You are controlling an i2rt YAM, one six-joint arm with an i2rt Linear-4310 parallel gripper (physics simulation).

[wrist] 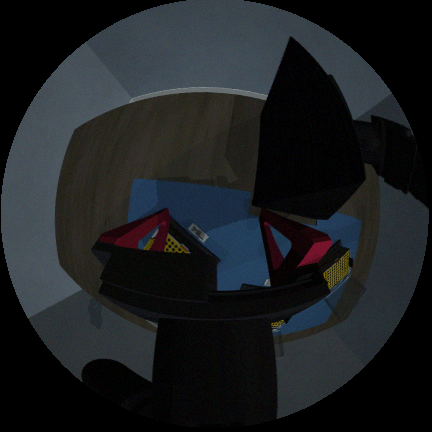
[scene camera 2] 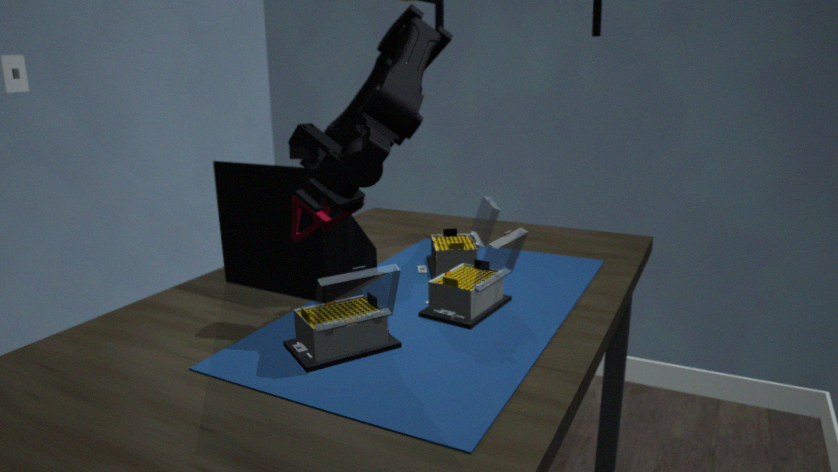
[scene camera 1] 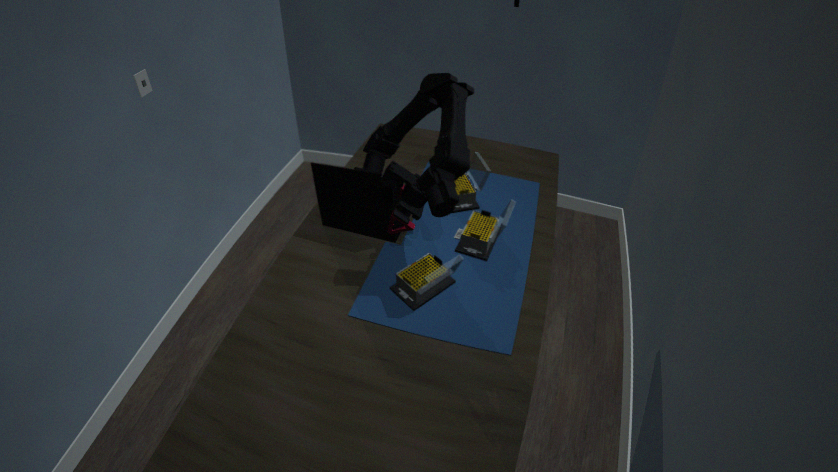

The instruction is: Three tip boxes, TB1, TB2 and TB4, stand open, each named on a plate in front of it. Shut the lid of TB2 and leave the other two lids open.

Labels:
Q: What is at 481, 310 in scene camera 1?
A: A blue mat.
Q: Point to a blue mat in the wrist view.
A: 234, 236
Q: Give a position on a blue mat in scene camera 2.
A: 446, 385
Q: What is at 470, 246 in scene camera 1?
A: A tip box.

